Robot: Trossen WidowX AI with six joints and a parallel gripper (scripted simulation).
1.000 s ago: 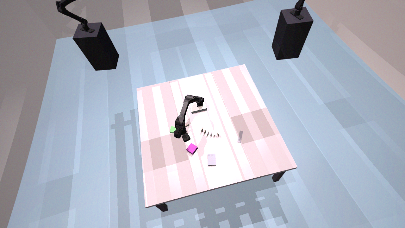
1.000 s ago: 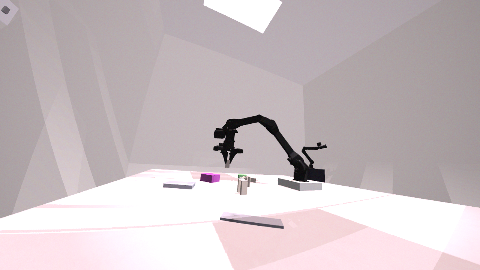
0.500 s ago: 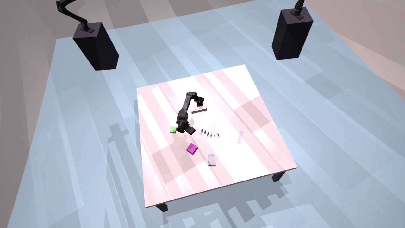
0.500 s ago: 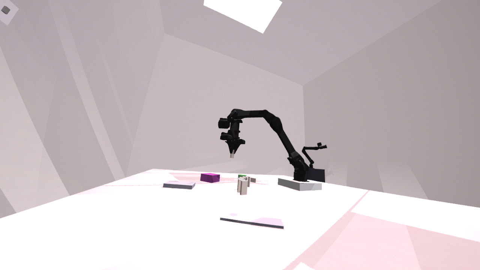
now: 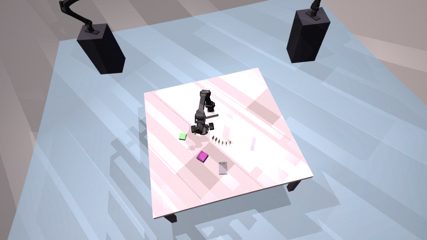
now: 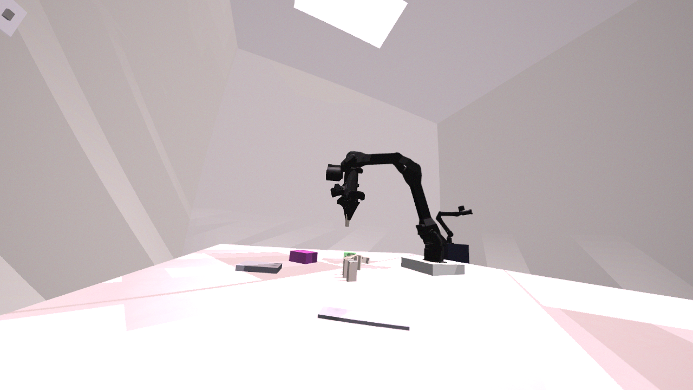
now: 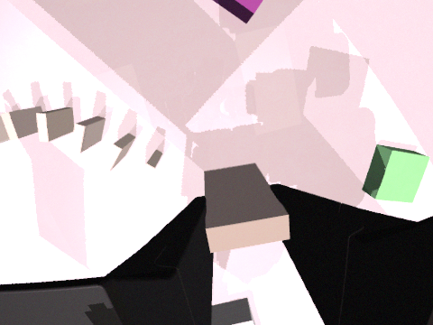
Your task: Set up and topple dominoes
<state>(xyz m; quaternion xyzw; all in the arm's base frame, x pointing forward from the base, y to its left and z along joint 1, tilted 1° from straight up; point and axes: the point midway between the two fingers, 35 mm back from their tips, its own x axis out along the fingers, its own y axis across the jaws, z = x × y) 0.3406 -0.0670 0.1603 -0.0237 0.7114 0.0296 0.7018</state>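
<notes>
Now: the green block 210 mm to the right of my gripper tip, 160 mm below it and 70 mm behind it. Also, from my gripper tip: flat plate 270 mm ahead, 160 mm below, 140 mm to the left; flat strip 430 mm to the left, 170 mm below, 60 mm ahead; magenta block 150 mm below, 150 mm ahead, 30 mm to the right.
</notes>
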